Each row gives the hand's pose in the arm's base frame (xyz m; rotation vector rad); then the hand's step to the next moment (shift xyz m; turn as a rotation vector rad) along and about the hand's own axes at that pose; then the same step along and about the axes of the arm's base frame.
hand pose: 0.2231 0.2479 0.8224 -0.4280 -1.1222 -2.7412
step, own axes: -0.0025 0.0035 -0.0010 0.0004 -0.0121 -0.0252
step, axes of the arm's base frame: 0.0030 -0.0031 0.0008 -0.0085 -0.0092 -0.0250
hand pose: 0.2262 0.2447 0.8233 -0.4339 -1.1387 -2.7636
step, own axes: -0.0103 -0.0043 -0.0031 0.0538 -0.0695 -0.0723
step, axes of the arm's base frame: 0.0082 0.0009 -0.0081 -0.0820 -0.0018 -0.0789
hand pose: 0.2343 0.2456 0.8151 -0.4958 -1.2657 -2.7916
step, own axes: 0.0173 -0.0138 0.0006 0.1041 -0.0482 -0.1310
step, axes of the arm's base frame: -0.0185 0.0113 -0.0044 -0.1422 -0.0545 -0.0844
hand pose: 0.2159 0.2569 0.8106 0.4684 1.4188 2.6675
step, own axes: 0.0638 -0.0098 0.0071 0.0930 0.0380 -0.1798
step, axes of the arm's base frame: -0.0591 0.0249 0.0102 -0.1407 -0.1445 -0.0417
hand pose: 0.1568 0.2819 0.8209 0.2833 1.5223 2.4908
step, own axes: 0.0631 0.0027 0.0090 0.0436 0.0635 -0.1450
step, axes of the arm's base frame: -0.0583 0.0238 0.0099 -0.0859 -0.1398 -0.0060
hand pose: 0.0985 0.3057 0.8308 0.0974 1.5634 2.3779
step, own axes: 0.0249 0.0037 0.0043 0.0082 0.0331 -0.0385
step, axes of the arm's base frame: -0.0236 0.0094 0.0025 -0.0229 -0.0440 0.0135
